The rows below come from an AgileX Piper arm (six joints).
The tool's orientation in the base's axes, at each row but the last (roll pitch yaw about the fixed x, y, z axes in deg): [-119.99, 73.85, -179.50]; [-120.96, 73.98, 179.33]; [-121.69, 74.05, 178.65]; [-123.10, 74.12, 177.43]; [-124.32, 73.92, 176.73]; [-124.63, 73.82, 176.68]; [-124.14, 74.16, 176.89]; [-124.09, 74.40, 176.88]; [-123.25, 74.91, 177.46]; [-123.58, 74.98, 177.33]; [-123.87, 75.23, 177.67]
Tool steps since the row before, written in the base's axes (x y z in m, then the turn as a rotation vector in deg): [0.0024, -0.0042, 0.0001, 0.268, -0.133, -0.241]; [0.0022, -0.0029, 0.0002, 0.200, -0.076, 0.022]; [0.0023, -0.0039, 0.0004, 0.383, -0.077, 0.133]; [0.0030, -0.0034, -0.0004, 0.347, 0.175, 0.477]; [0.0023, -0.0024, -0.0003, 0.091, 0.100, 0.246]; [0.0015, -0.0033, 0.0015, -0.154, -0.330, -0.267]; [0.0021, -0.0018, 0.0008, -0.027, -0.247, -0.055]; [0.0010, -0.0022, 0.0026, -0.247, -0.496, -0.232]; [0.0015, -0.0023, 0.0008, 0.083, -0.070, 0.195]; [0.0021, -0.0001, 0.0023, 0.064, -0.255, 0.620]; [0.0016, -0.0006, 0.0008, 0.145, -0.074, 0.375]
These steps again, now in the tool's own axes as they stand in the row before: [-0.0008, -0.0002, 0.0048, 0.157, 0.212, 0.279]; [-0.0008, 0.0003, 0.0035, -0.077, 0.122, 0.159]; [-0.0010, -0.0002, 0.0044, -0.234, 0.248, 0.233]; [-0.0005, 0.0008, 0.0044, -0.552, 0.268, -0.053]; [-0.0004, 0.0007, 0.0032, -0.260, 0.071, -0.079]; [-0.0019, -0.0008, 0.0033, 0.294, -0.237, 0.247]; [-0.0014, 0.0006, 0.0025, 0.057, -0.138, 0.206]; [-0.0028, -0.0009, 0.0020, 0.283, -0.409, 0.338]; [-0.0012, -0.0001, 0.0026, -0.211, -0.009, 0.073]; [-0.0028, 0.0012, 0.0008, -0.618, -0.212, 0.161]; [-0.0012, 0.0008, 0.0012, -0.400, 0.001, 0.083]
